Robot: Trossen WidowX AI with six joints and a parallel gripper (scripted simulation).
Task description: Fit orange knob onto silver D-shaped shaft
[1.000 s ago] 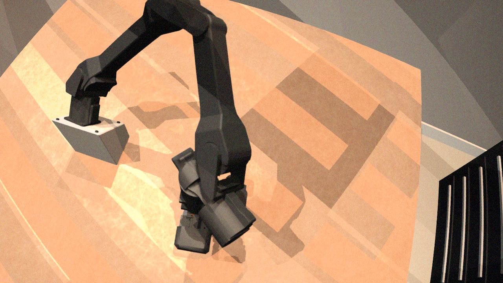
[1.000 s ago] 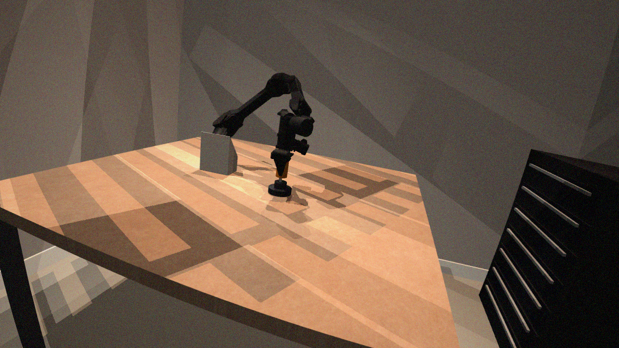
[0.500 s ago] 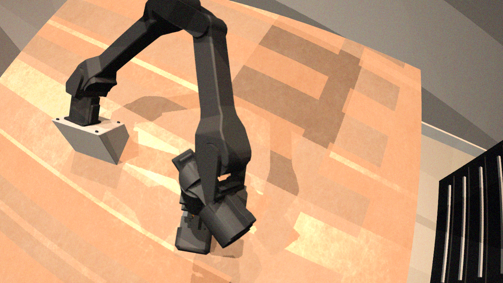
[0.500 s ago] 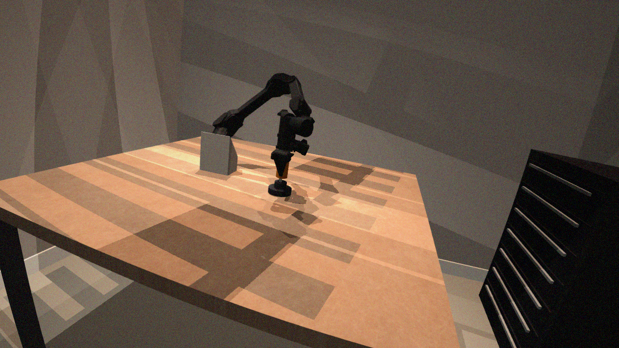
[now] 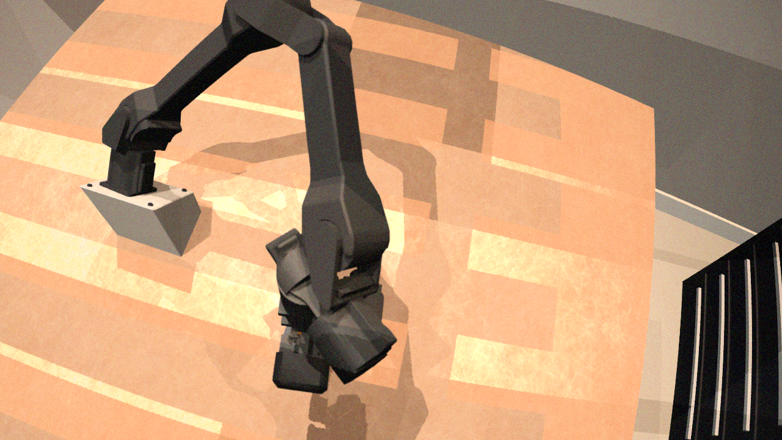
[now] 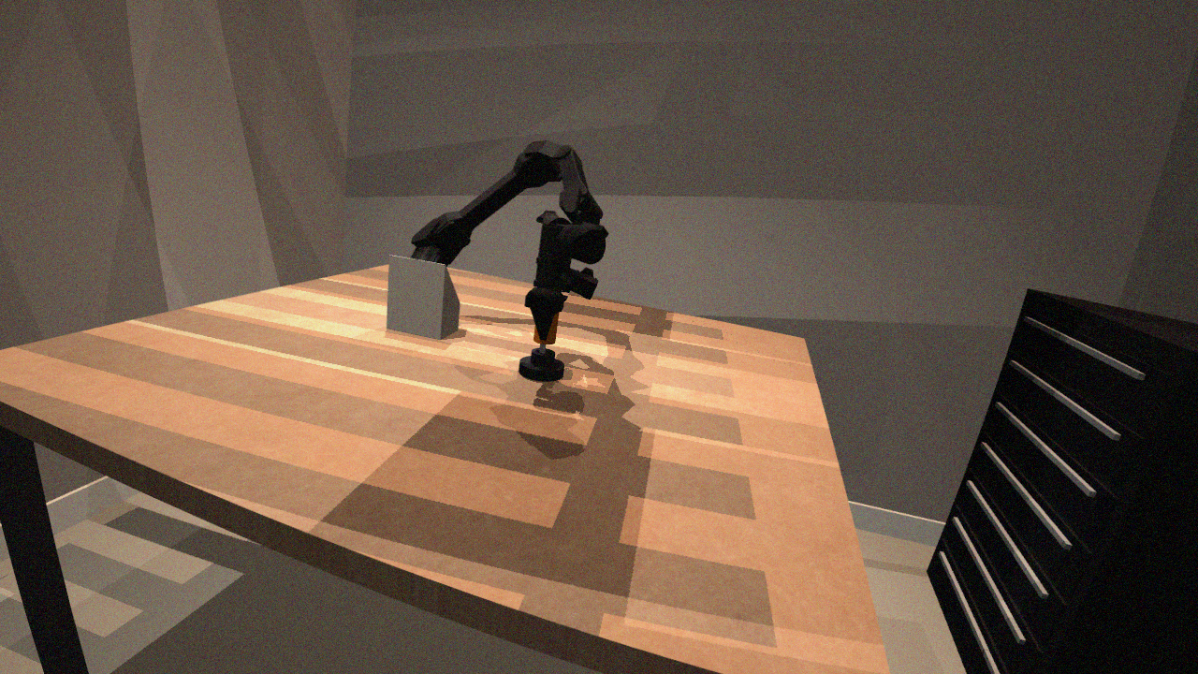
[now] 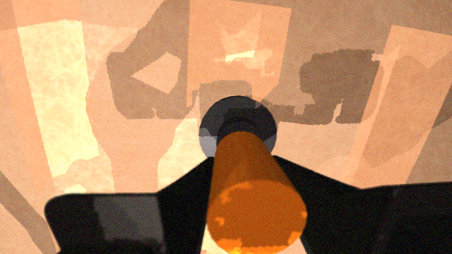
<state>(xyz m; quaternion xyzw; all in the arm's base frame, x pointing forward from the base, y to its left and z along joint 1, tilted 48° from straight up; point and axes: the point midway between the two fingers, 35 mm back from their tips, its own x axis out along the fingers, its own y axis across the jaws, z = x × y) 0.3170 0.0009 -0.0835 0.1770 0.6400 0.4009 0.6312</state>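
My gripper tip is now 30 mm below the orange knob. Also, from my gripper tip: round pedestal: 40 mm below.
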